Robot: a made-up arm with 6 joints.
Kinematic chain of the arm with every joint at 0, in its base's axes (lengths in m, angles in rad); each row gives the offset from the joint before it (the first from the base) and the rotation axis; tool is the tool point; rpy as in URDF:
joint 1: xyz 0 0 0.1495 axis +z
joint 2: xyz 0 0 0 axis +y
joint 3: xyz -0.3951 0 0.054 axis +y
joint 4: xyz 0.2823 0 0.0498 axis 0.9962 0 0.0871
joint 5: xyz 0 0 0 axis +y
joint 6: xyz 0.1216 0 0.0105 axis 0.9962 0 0.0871
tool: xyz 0 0 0 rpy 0 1.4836 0
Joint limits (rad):
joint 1: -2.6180..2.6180
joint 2: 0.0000..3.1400
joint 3: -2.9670..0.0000
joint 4: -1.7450..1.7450
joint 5: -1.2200..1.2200
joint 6: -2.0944..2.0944
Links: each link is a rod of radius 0.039 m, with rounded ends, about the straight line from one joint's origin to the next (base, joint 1, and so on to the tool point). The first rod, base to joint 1, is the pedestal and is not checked.
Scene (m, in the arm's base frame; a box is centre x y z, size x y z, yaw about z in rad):
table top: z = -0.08
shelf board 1: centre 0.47 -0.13 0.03 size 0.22 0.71 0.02 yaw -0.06
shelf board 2: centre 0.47 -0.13 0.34 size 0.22 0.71 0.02 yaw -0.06
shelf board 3: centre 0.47 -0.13 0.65 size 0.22 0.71 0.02 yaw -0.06
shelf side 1: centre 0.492 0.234 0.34 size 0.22 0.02 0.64 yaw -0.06
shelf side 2: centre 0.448 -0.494 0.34 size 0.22 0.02 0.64 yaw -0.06
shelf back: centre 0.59 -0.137 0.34 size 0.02 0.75 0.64 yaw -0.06
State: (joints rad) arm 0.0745 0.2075 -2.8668 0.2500 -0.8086 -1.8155
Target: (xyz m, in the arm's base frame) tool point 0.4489 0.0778 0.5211
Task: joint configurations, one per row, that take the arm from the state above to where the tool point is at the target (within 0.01 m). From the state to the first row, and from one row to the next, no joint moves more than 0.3 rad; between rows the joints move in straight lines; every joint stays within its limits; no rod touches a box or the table.
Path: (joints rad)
1: 0.1152 0.3350 -2.5808 0.2541 -0.7305 -1.8155
2: 0.1559 0.4626 -2.2947 0.2581 -0.6523 -1.8155
3: 0.1966 0.5901 -2.0087 0.2622 -0.5742 -1.8155
4: 0.2373 0.7177 -1.7227 0.2662 -0.4961 -1.8155
5: 0.2780 0.8452 -1.4366 0.2703 -0.4179 -1.8155
6: 0.3186 0.9727 -1.1506 0.2744 -0.3398 -1.8155
7: 0.3593 1.1003 -0.8646 0.2784 -0.2617 -1.8155
8: 0.2789 1.3317 -1.0583 0.2829 -0.3124 -1.8155
9: 0.1985 1.5630 -1.2520 0.2875 -0.3631 -1.8155

